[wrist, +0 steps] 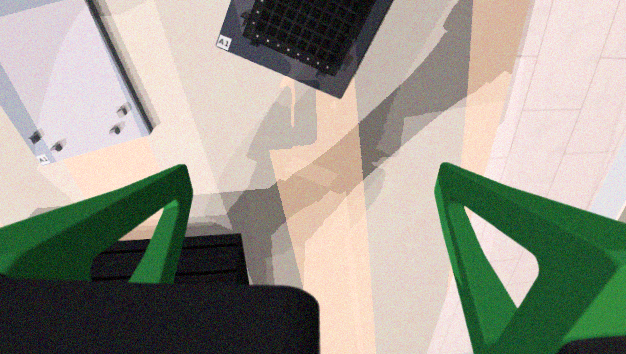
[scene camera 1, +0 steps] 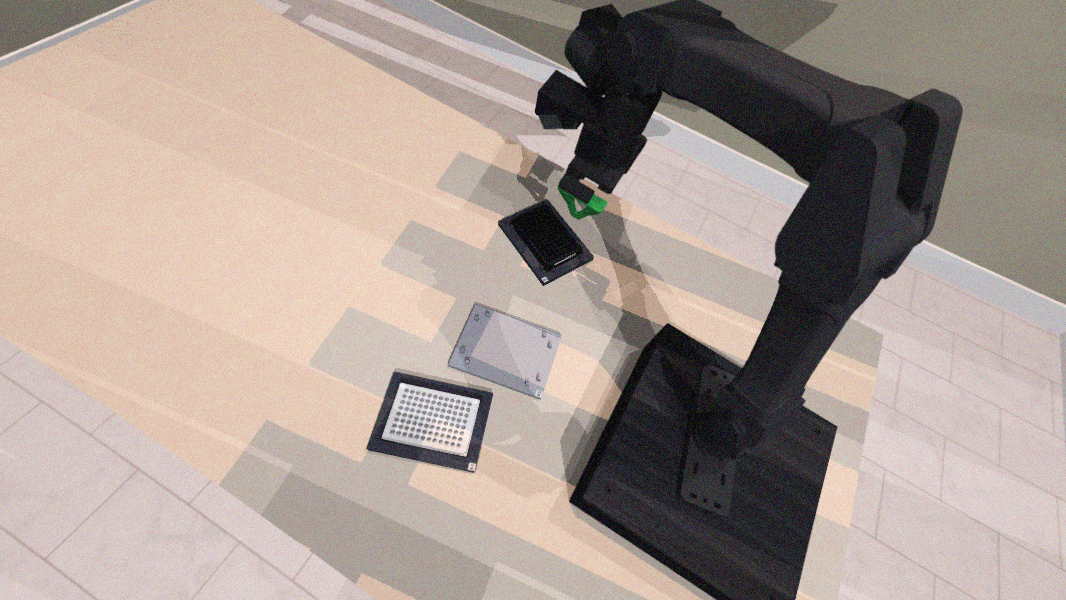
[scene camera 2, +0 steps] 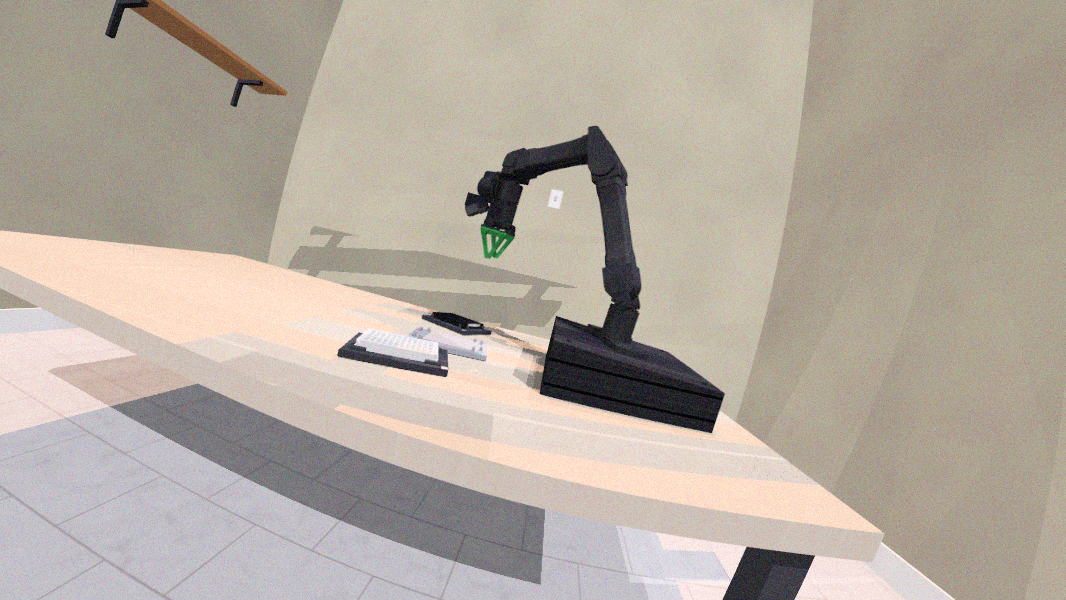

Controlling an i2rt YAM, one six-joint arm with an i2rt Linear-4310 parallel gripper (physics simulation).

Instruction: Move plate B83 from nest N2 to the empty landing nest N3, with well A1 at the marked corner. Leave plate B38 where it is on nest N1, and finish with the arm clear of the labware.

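You can see the gripper in the wrist view [313, 177], and scene camera 1 and scene camera 2 show the gripper too. On the gripper, [scene camera 2: 486, 228] and [scene camera 1: 567, 194] are the same spot. There's a grey nest as well, and on the nest [scene camera 1: 501, 349] and [scene camera 2: 445, 340] are the same spot.
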